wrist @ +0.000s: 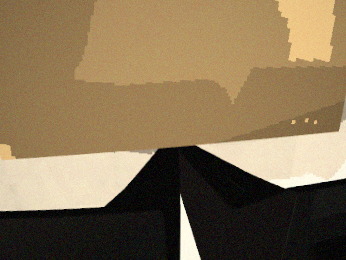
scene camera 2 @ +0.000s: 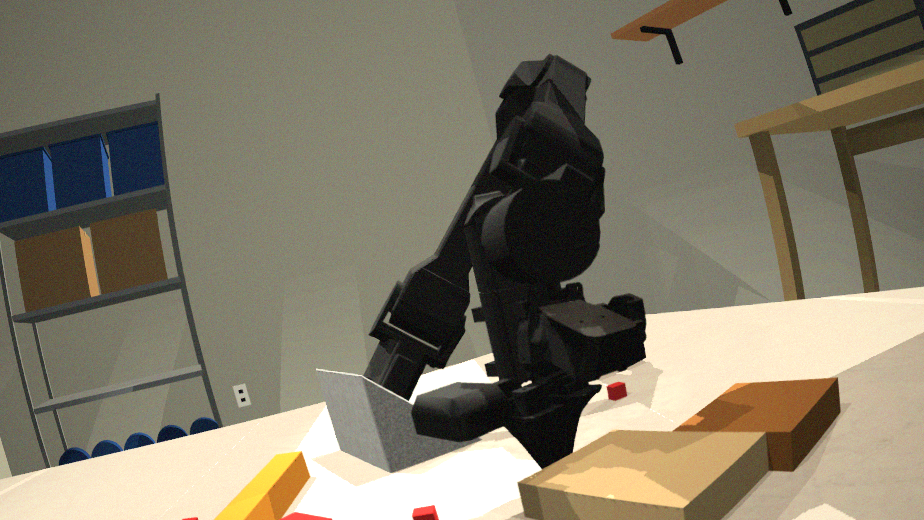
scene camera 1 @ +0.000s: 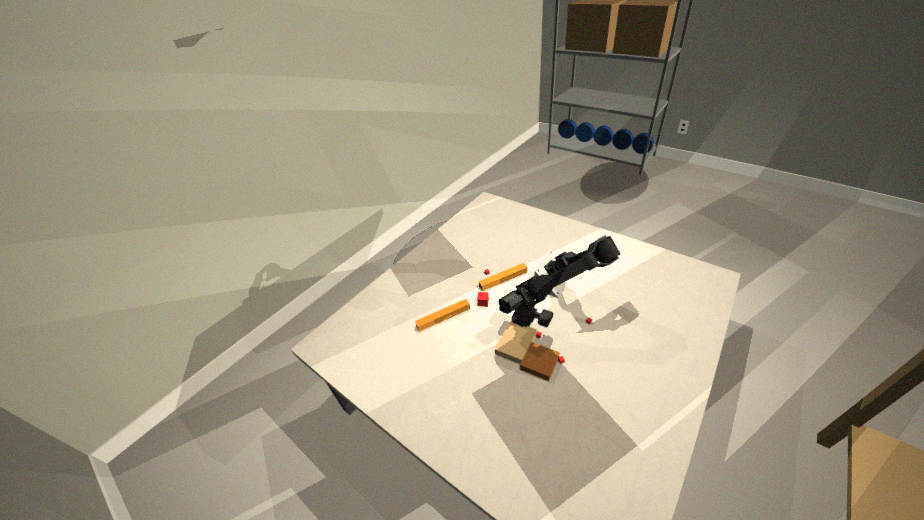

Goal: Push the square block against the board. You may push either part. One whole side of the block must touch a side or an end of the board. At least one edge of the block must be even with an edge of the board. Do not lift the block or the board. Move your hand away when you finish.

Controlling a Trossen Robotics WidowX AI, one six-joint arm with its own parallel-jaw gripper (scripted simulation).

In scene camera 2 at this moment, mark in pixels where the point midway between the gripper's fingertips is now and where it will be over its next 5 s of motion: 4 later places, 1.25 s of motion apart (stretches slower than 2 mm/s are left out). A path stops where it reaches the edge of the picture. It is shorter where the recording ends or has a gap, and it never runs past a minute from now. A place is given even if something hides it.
The gripper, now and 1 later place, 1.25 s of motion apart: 559, 481; 581, 484
